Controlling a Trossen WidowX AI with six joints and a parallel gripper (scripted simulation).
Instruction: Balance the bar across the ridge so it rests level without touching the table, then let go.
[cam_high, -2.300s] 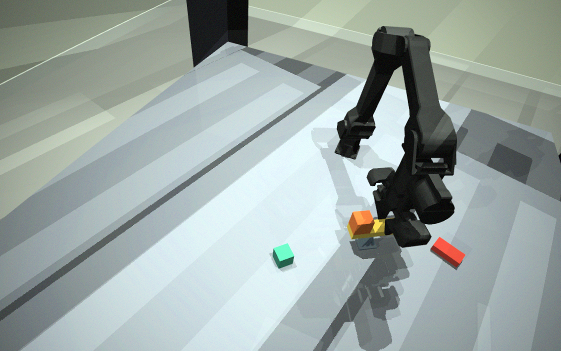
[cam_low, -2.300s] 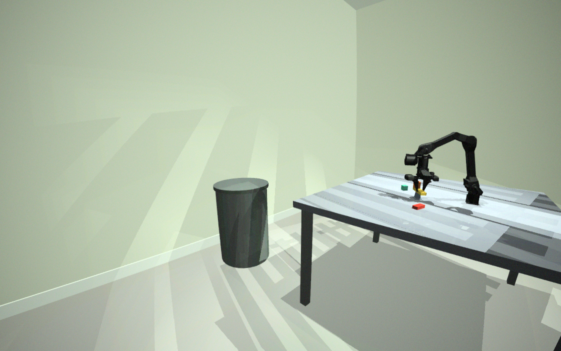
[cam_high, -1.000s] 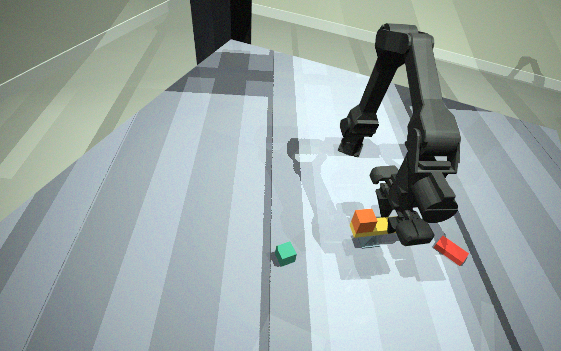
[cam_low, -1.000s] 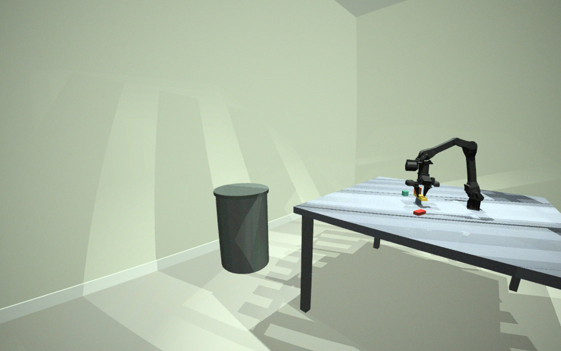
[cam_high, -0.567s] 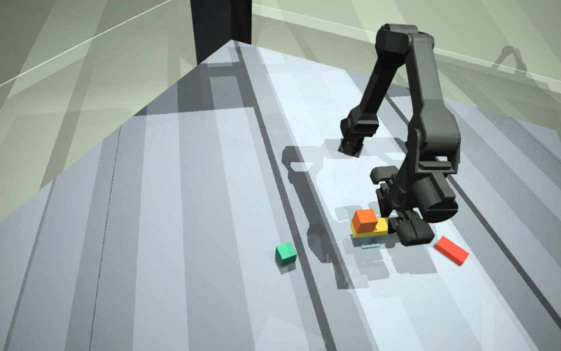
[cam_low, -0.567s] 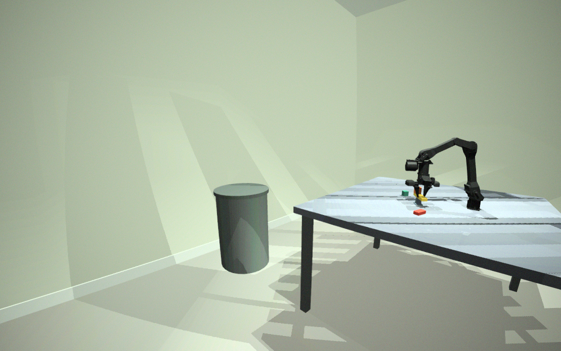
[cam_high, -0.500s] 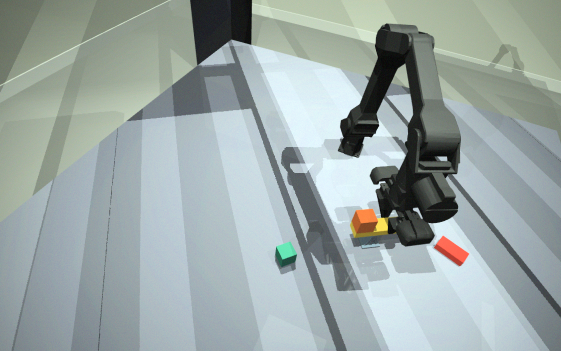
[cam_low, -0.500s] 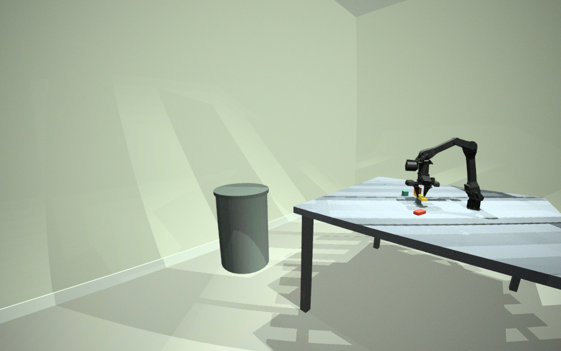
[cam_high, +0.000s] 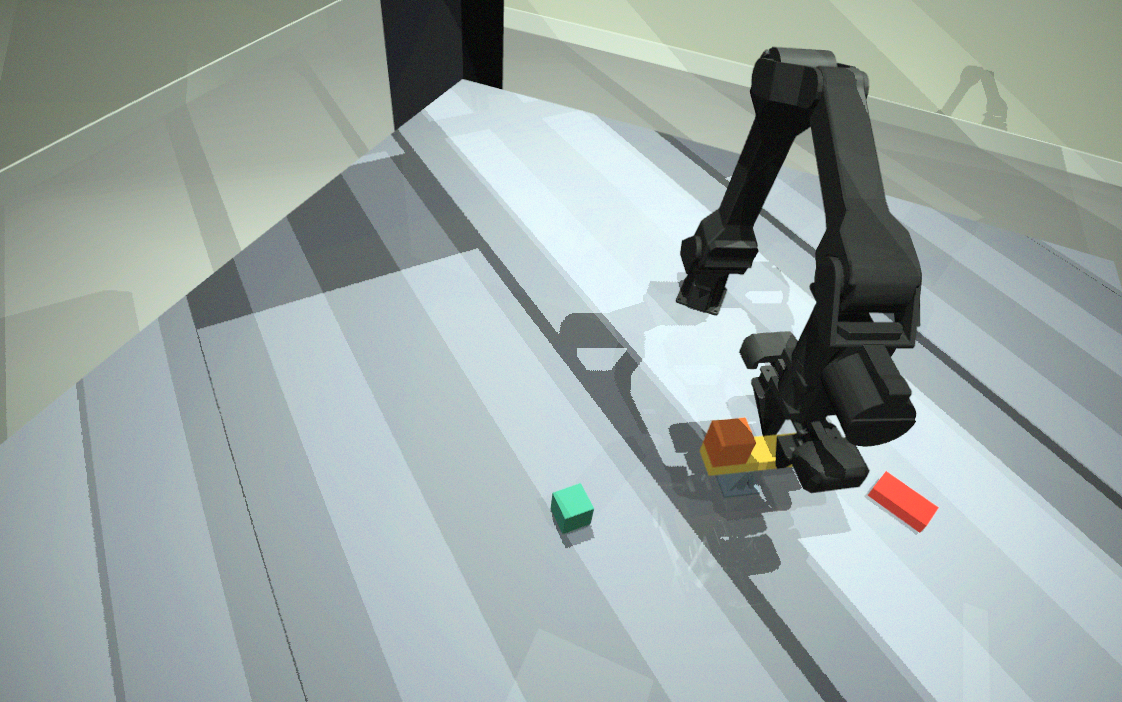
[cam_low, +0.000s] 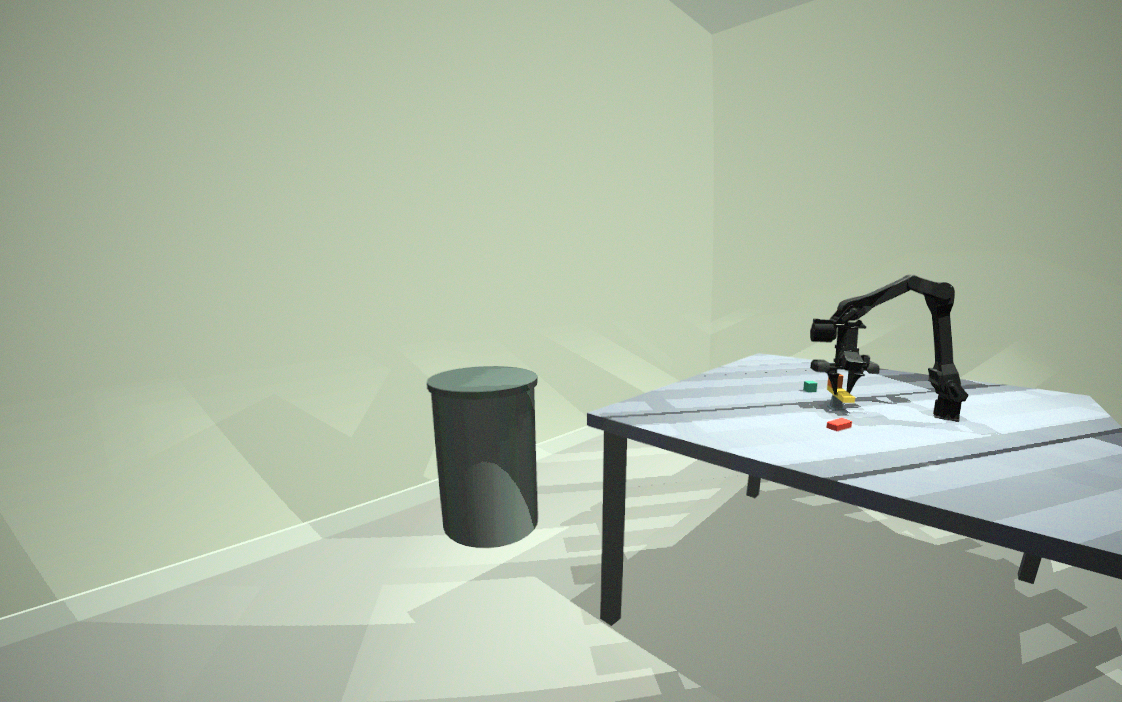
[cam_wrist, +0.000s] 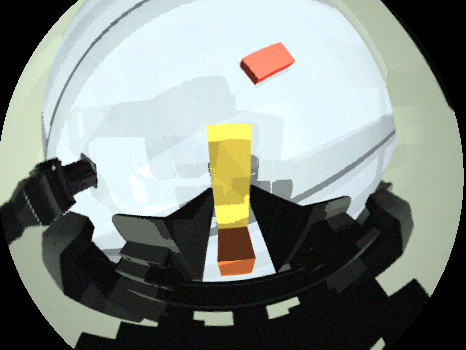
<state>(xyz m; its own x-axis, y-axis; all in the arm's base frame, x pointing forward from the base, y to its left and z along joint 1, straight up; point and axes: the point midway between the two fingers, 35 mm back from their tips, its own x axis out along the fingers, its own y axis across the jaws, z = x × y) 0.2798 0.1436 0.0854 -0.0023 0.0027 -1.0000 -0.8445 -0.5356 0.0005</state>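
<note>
Right now the yellow bar is 20 mm ahead of my gripper tip, 30 mm to the right of it and 20 mm above it. From my gripper tip the other things lie so: green cube (140 mm ahead, 180 mm to the right, 30 mm below); red flat block (30 mm behind, 160 mm to the left, 40 mm below).
</note>
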